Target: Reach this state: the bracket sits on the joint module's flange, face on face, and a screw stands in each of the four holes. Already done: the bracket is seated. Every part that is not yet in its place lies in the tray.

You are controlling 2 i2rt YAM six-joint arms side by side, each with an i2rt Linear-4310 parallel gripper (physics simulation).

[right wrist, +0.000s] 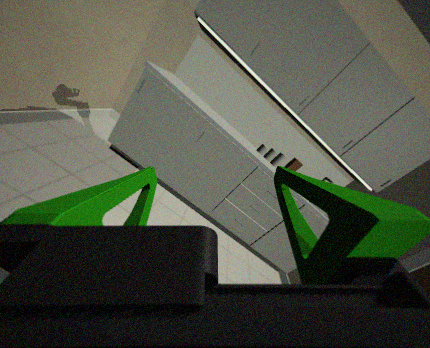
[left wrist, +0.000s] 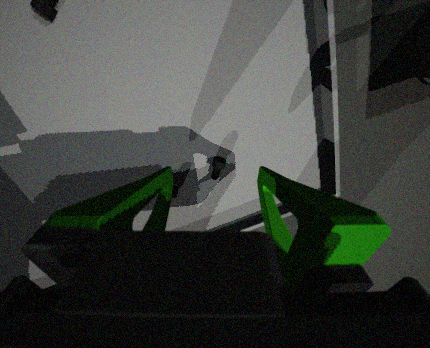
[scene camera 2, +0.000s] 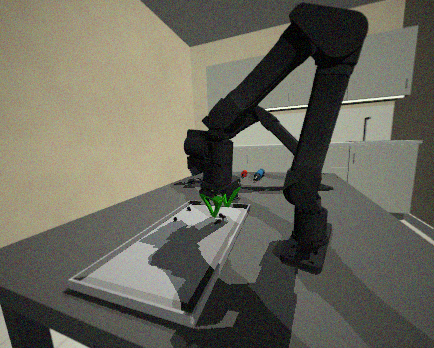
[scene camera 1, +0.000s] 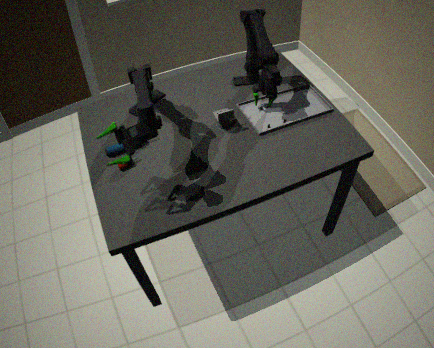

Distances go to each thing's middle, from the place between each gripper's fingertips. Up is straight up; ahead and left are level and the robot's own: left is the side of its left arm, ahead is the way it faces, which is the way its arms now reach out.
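Counted from my left hand, the tray [scene camera 2: 171, 265] is 20 mm ahead, 20 mm below and 110 mm to the left.
From my right hand, the same tray is 82 cm to the left, 30 cm below and 32 cm behind. Going by its middle, the tray is nearer to my left hand than to my right hand.
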